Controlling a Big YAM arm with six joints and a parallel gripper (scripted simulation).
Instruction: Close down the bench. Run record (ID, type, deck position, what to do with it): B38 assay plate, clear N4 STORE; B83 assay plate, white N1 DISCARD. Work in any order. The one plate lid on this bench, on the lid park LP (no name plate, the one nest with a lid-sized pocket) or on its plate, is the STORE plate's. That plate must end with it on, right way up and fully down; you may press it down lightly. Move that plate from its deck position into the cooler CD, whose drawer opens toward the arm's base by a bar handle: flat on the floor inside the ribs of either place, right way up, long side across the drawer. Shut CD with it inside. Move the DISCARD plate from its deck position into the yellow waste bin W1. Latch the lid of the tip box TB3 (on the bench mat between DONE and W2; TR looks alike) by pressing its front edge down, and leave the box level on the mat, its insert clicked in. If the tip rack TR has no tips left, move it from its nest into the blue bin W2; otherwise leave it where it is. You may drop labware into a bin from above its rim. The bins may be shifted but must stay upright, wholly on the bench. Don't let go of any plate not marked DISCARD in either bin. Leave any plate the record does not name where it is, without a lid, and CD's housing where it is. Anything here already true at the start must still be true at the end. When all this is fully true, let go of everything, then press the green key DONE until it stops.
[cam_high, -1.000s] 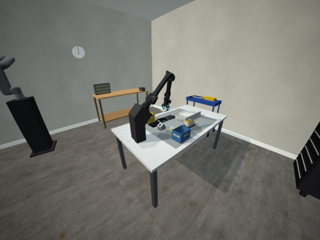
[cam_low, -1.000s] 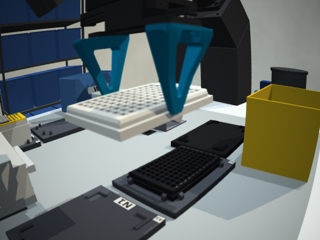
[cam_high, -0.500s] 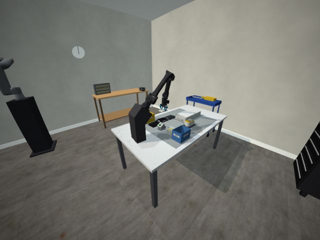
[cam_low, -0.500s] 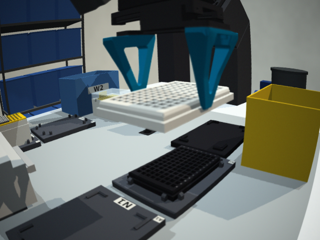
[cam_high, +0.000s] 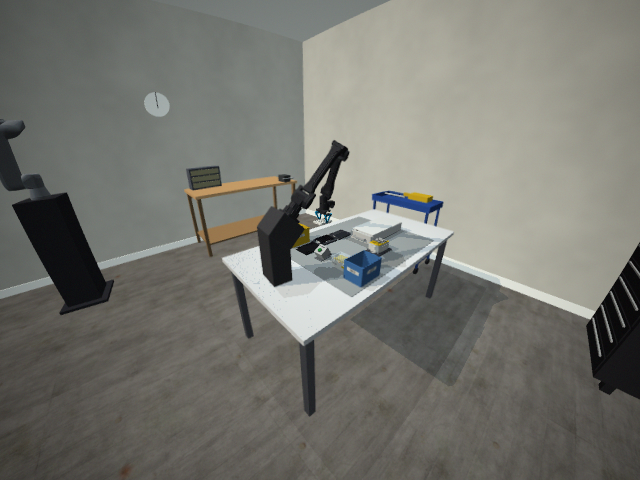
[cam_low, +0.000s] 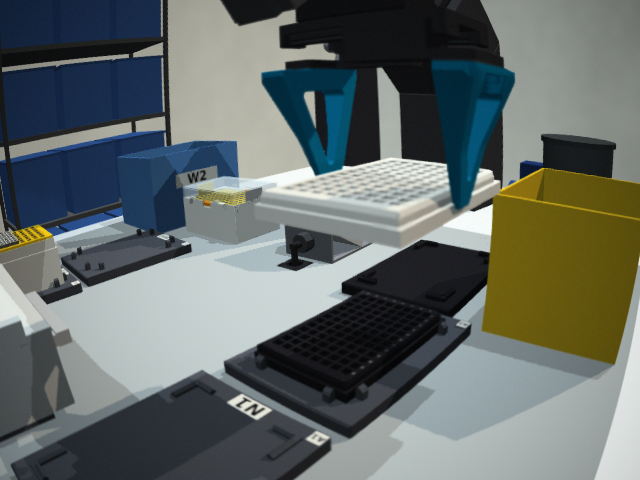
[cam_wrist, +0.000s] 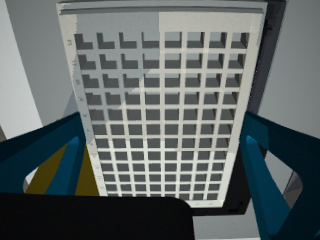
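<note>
Right now the yellow bin W1 is 220 mm behind my hand, 50 mm to the left of it and 110 mm below it. Also, from my hand: black plate: 30 mm behind, 60 mm to the right, 130 mm below; then white plate: right at my hand; then nest N1: 150 mm ahead, 40 mm to the right, 140 mm below.
</note>
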